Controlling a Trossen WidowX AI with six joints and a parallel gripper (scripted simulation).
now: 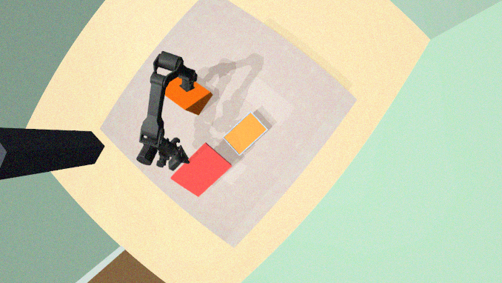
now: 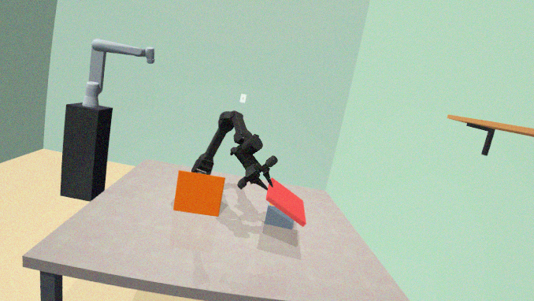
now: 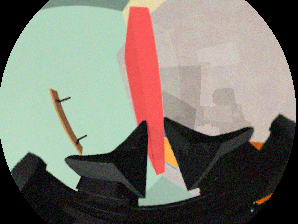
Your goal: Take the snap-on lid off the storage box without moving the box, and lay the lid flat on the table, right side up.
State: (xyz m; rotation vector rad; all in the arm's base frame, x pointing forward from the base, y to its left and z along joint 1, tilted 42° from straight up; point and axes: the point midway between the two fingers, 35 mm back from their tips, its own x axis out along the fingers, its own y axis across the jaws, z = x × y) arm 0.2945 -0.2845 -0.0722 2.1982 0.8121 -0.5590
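The red lid is 7 cm ahead of my gripper tip, 1 cm to the right of it and 3 cm below it. Round my gripper tip: storage box: 11 cm ahead, 27 cm to the left, 19 cm below.
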